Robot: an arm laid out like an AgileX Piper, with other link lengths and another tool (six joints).
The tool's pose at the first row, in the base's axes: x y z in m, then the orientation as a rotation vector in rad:
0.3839 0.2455 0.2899 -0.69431 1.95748 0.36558
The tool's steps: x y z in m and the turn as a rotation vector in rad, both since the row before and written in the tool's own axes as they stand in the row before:
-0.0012 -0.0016 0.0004 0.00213 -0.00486 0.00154
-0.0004 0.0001 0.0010 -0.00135 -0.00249 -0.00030
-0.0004 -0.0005 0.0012 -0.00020 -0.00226 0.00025
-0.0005 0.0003 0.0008 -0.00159 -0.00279 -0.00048
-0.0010 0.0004 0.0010 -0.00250 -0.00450 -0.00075
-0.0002 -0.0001 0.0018 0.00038 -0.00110 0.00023
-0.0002 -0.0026 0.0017 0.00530 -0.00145 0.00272
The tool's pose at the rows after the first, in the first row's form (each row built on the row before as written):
0.3856 0.2448 0.2908 -0.68999 1.95365 0.36576
0.3864 0.2455 0.2907 -0.69039 1.95109 0.36762
0.3877 0.2459 0.2905 -0.68959 1.94904 0.36861
0.3883 0.2467 0.2906 -0.69022 1.94611 0.37068
0.3891 0.2479 0.2910 -0.69117 1.94139 0.37397
0.3905 0.2488 0.2904 -0.69037 1.94047 0.37404
0.3934 0.2477 0.2899 -0.68391 1.94056 0.37086

